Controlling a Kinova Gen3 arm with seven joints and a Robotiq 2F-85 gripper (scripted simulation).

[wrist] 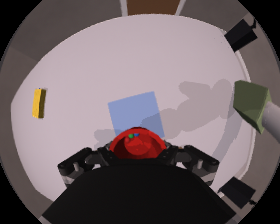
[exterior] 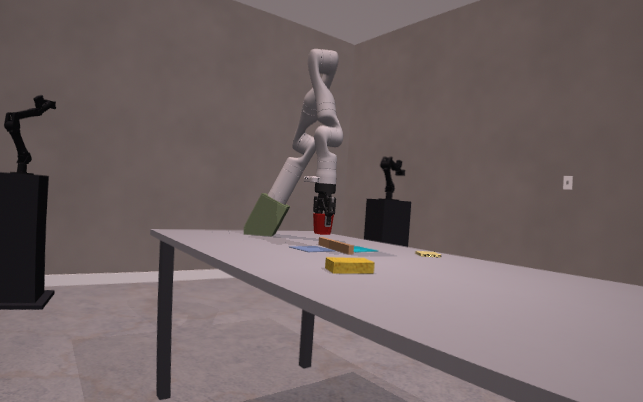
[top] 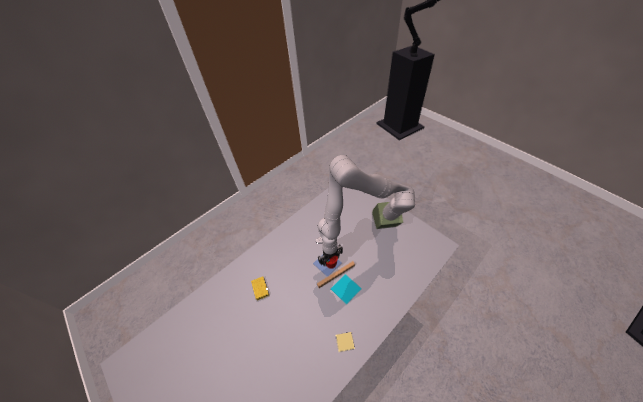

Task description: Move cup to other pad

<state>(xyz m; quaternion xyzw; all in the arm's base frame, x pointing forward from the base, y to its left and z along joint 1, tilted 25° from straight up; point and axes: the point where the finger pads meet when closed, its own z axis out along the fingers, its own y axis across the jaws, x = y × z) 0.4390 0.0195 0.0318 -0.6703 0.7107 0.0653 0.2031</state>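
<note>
The wooden rail lies 5 cm to the left of my hand and 9 cm below it. Also, from my hand: yellow sponge: 39 cm ahead, 11 cm to the right, 8 cm below; red cup: 2 cm below.
</note>
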